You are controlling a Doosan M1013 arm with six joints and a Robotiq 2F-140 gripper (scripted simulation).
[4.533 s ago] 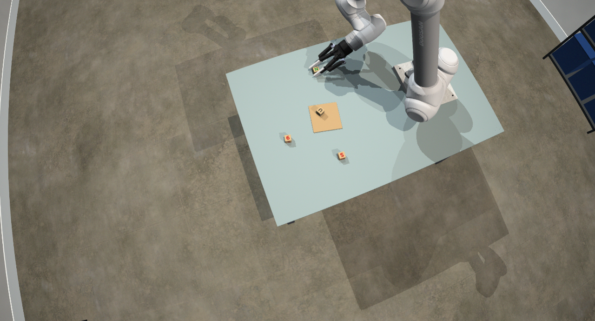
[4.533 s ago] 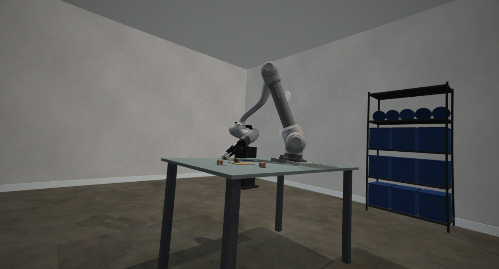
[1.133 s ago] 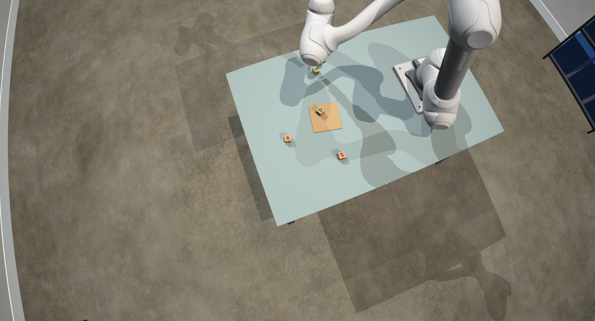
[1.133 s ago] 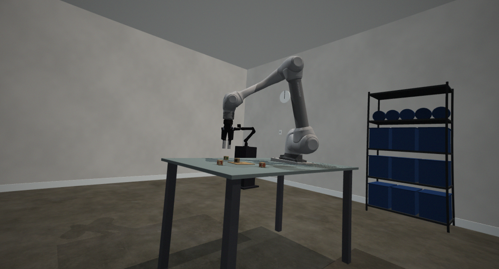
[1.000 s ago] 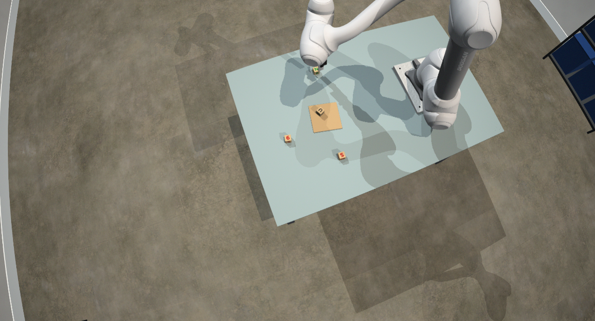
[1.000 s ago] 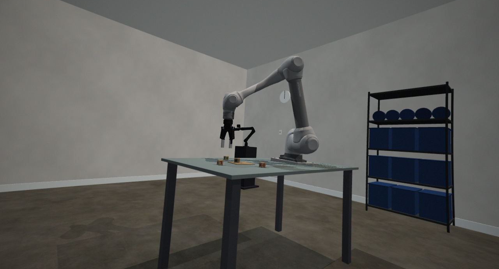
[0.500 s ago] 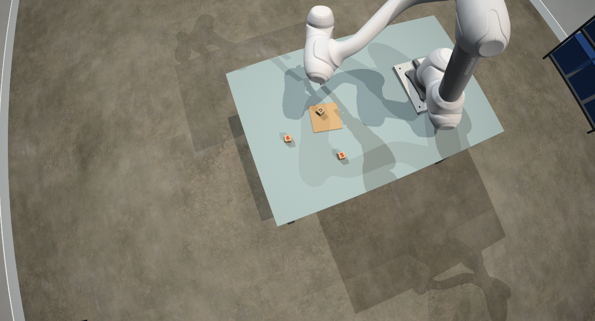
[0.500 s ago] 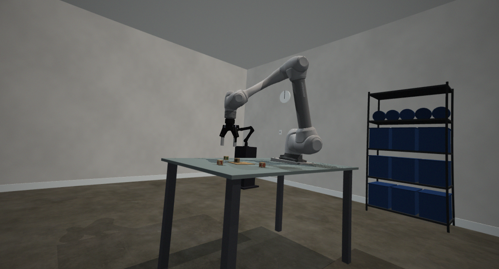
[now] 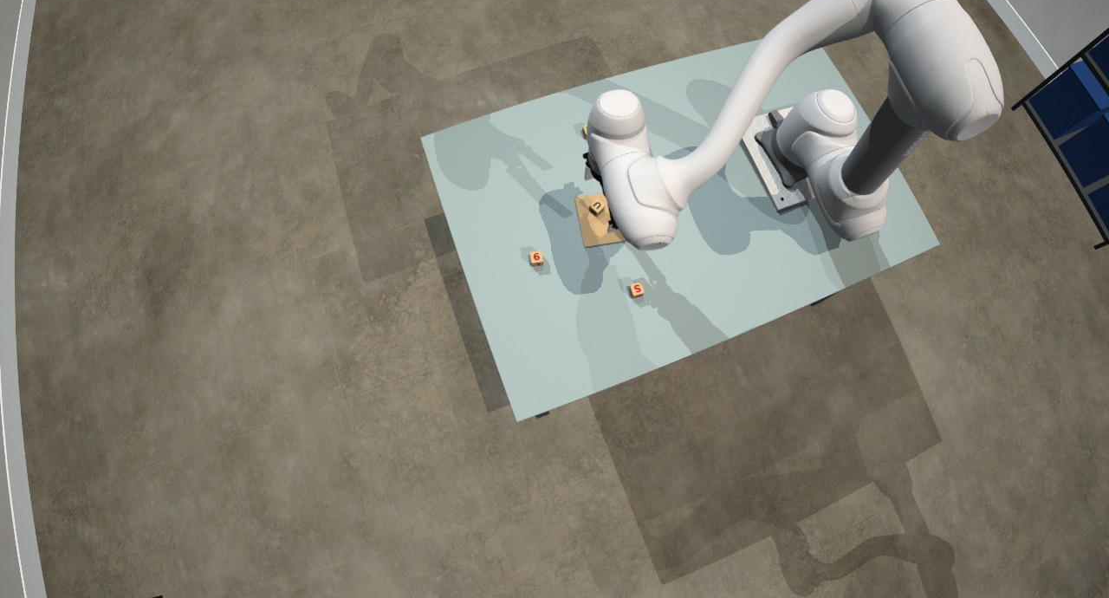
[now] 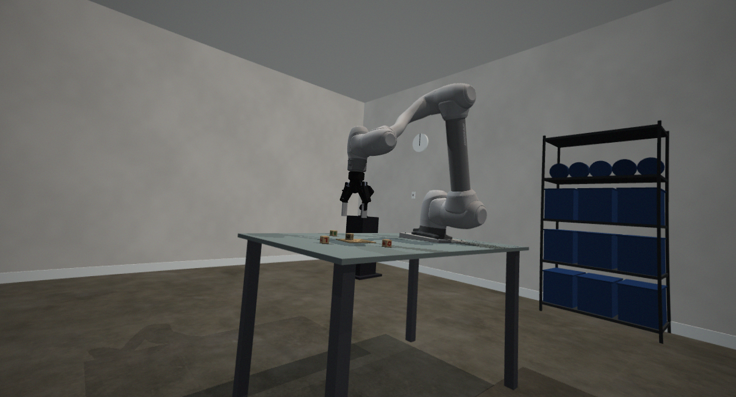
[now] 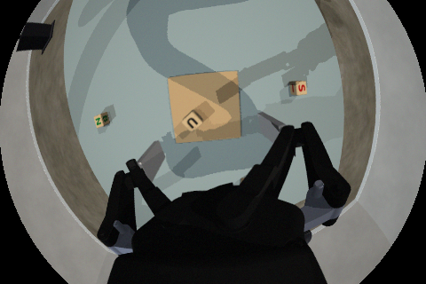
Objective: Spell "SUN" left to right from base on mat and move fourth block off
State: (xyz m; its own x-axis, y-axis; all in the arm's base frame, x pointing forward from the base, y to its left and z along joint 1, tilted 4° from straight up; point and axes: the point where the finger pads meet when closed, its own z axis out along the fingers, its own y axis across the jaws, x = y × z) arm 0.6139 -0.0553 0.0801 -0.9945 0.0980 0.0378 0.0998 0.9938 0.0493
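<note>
The S block lies 210 mm to the left of my hand and 110 mm below it. The rest, counted from my hand: N block: 250 mm to the right, 110 mm below, 100 mm behind; then mat: 120 mm below, 20 mm behind; then 6 block: 190 mm ahead, 110 mm below, 30 mm to the left.
</note>
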